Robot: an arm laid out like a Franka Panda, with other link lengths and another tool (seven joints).
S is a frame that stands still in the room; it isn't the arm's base.
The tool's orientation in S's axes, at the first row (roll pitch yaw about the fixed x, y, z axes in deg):
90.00 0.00 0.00
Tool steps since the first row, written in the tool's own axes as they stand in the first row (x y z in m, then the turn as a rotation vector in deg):
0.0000 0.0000 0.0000 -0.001 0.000 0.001
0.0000 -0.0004 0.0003 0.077 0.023 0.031
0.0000 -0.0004 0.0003 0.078 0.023 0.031
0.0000 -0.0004 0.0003 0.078 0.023 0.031
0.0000 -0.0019 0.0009 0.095 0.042 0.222
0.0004 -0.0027 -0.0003 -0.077 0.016 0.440
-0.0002 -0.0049 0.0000 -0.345 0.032 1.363
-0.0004 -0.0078 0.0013 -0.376 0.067 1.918
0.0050 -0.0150 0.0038 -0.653 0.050 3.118
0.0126 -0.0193 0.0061 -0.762 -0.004 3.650
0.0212 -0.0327 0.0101 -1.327 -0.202 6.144
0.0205 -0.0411 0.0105 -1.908 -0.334 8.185
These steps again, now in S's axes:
0.0000 0.0000 0.0000 -0.001 -0.001 0.000
0.0000 -0.0003 -0.0004 0.077 -0.031 0.023
0.0000 -0.0003 -0.0004 0.078 -0.031 0.023
0.0000 -0.0003 -0.0004 0.078 -0.031 0.023
0.0000 -0.0009 -0.0019 0.095 -0.222 0.042
0.0004 0.0003 -0.0027 -0.077 -0.440 0.016
-0.0002 0.0000 -0.0049 -0.345 -1.363 0.032
-0.0004 -0.0013 -0.0078 -0.376 -1.918 0.067
0.0050 -0.0038 -0.0150 -0.653 -3.118 0.050
0.0126 -0.0061 -0.0193 -0.762 -3.650 -0.004
0.0212 -0.0101 -0.0327 -1.327 -6.144 -0.202
0.0205 -0.0105 -0.0411 -1.908 -8.185 -0.334

